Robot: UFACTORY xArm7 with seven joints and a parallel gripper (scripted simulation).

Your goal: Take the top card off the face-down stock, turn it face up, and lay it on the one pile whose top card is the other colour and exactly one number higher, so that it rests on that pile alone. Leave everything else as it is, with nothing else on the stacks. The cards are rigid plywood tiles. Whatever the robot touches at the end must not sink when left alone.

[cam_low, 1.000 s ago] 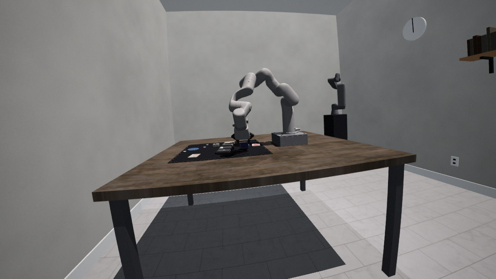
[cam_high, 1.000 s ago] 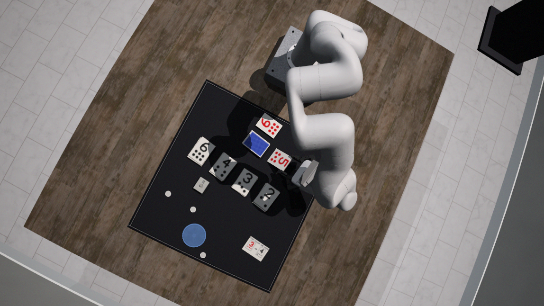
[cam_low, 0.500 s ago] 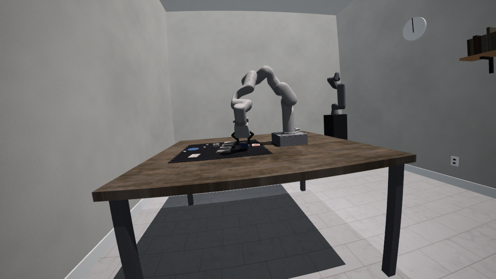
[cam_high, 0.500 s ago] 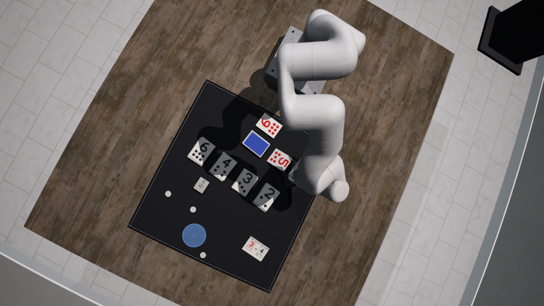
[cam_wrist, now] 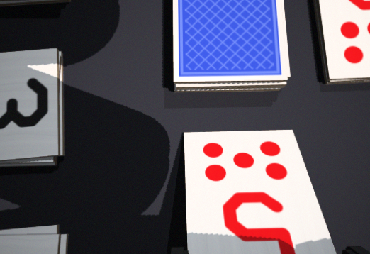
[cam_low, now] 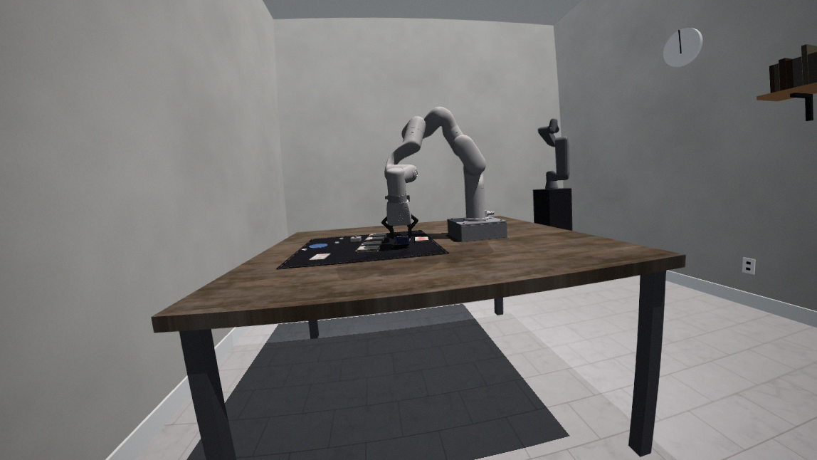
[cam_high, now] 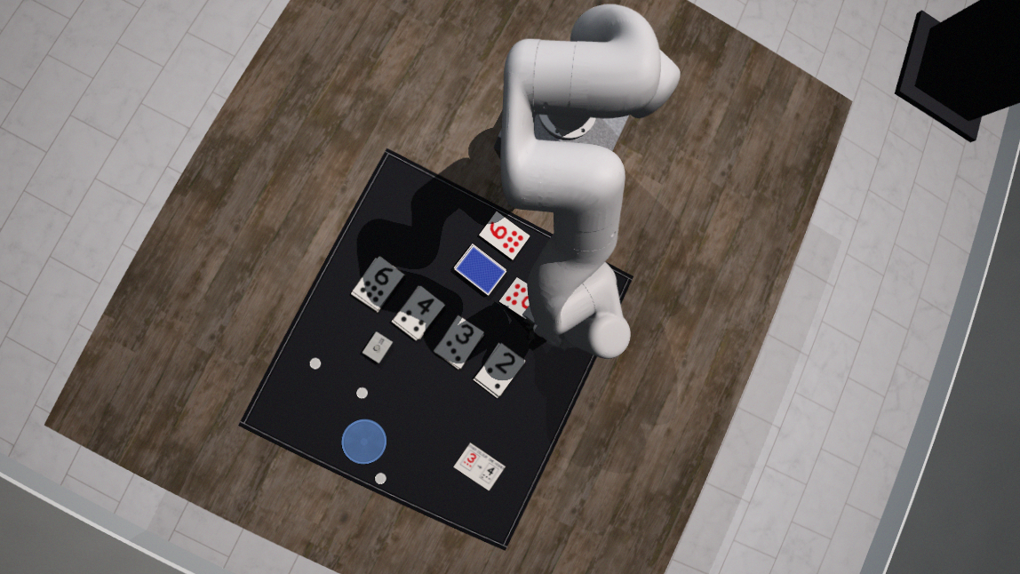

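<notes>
Now: hand 140 mm short of the black 2 card, 20 mm to the left of it and 50 mm above it. From my hand the other things lie so: black 4 card 110 mm ahead, 220 mm to the right, 50 mm below; then black 3 card 130 mm ahead, 120 mm to the right, 50 mm below; then black mat 150 mm ahead, 140 mm to the right, 70 mm below.
</notes>
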